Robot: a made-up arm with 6 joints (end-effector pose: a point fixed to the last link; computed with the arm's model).
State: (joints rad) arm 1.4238 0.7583 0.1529 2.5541 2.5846 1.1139
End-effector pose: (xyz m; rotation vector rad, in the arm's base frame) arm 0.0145 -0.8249 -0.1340 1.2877 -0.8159 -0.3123
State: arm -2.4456 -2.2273 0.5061 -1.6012 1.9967 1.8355
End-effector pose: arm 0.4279 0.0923 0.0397 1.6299 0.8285 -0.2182
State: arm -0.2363 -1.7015 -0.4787 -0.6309 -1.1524 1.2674
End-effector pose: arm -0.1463 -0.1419 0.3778 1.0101 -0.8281 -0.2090
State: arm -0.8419 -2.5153 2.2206 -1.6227 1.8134 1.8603
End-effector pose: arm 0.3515 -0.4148 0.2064 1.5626 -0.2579 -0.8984
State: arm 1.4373 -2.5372 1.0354 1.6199 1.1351 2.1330
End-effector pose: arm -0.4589 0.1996 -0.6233 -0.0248 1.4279 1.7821
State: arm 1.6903 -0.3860 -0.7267 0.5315 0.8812 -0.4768
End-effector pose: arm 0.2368 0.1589 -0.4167 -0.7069 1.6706 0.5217
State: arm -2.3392 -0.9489 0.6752 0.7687 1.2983 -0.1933
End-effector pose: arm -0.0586 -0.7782 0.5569 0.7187 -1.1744 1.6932
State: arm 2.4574 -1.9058 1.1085 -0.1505 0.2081 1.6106
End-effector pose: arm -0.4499 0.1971 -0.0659 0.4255 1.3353 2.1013
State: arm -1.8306 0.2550 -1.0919 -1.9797 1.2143 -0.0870
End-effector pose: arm -0.5499 -0.0232 1.2658 0.8220 -0.6491 -1.5290
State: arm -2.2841 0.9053 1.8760 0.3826 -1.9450 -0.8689
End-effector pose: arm 0.5157 -0.3715 0.3630 -0.2975 1.6447 -1.5726
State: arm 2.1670 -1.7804 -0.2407 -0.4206 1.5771 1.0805
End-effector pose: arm 0.0798 0.2376 -0.1392 1.0733 1.5027 1.1453
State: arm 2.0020 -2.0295 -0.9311 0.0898 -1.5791 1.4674
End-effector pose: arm -0.0850 0.0736 -0.4790 -1.8107 0.1806 0.8583
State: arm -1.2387 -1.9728 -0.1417 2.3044 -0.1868 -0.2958
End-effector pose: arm -0.4868 0.9163 0.4026 -1.3968 0.5902 1.0946
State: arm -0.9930 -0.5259 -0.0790 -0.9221 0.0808 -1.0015
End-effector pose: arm -0.5361 -0.0270 0.4174 0.9560 -0.2126 0.5653
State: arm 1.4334 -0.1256 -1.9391 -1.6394 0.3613 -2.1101
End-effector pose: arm -0.6414 0.1800 -0.6394 0.1453 0.6015 0.0185
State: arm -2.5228 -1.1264 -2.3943 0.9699 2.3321 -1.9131
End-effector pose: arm -0.1592 -0.6119 0.5994 -0.1781 2.5194 0.8676
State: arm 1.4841 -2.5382 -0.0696 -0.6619 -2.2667 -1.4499
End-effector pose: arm 0.1826 0.2201 -0.0290 -0.7635 1.8649 -0.9794
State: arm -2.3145 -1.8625 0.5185 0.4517 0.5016 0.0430
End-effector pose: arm -0.4856 -0.6076 0.2254 0.6188 -1.9373 0.8562
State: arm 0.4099 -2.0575 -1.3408 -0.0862 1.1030 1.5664
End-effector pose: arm 0.1792 0.2250 -0.1275 2.2808 0.4975 0.3000
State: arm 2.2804 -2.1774 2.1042 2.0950 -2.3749 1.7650
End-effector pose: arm 0.0714 -0.2800 -0.8810 -0.1470 1.3956 -0.6238
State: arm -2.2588 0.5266 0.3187 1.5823 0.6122 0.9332
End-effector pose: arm 0.5291 0.0750 0.2096 2.5820 0.8327 0.4362
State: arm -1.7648 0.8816 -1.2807 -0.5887 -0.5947 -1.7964
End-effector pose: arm -0.2196 -0.1186 0.5720 -2.4713 -0.2349 -0.3480
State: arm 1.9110 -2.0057 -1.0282 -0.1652 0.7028 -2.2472
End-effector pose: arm -0.0345 -0.0041 -0.1769 0.5519 -1.8901 -0.4378
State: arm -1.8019 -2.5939 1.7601 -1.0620 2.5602 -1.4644
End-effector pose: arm 0.2681 -0.0967 -0.0572 -1.4221 -0.1884 -2.3492
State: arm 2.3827 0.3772 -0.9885 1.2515 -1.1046 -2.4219
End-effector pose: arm 0.4739 -0.4627 -0.1835 1.1979 1.1061 -2.2596
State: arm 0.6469 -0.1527 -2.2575 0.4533 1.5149 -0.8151
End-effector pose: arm 0.1694 0.1951 -0.2968 0.9443 -0.3584 1.9521
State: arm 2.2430 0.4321 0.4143 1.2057 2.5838 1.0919
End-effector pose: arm 0.5144 -0.0500 0.0687 -0.2441 0.4386 0.3872
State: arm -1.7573 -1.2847 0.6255 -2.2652 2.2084 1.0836
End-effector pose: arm 0.0852 0.4230 -0.1926 1.8410 1.9390 -0.0606
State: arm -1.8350 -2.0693 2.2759 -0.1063 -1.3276 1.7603
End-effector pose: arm -0.4239 0.2459 0.2562 0.5268 1.3188 1.6449
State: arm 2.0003 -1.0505 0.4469 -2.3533 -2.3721 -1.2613
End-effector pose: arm -0.1151 -0.3595 0.4372 0.3203 1.1810 0.0437
